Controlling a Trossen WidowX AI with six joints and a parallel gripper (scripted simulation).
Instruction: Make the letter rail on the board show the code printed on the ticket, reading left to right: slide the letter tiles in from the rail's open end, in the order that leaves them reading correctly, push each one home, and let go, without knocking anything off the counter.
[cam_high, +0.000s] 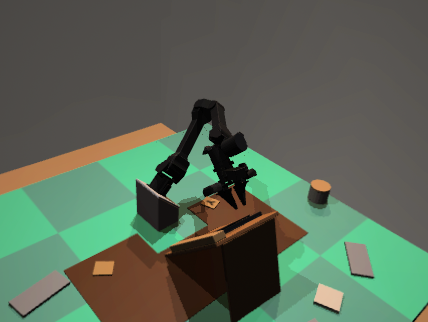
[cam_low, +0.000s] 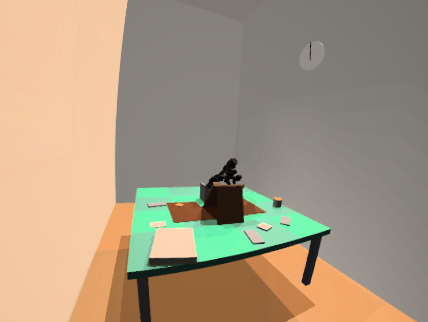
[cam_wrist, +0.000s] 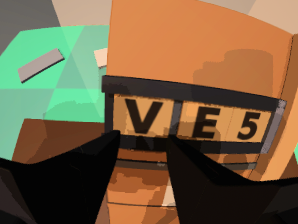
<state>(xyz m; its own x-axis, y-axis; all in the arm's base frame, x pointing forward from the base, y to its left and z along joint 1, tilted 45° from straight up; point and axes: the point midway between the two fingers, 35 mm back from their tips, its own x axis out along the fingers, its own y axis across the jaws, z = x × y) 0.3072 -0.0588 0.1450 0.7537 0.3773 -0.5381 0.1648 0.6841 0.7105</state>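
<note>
Right now my gripper tip is 10 cm above the white ticket, 7 cm to the left of it and 5 cm past it. Also, from my gripper tip: large beige slab 55 cm to the right, 32 cm ahead, 19 cm below; then mat 21 cm below, 14 cm behind, 8 cm to the right.
</note>
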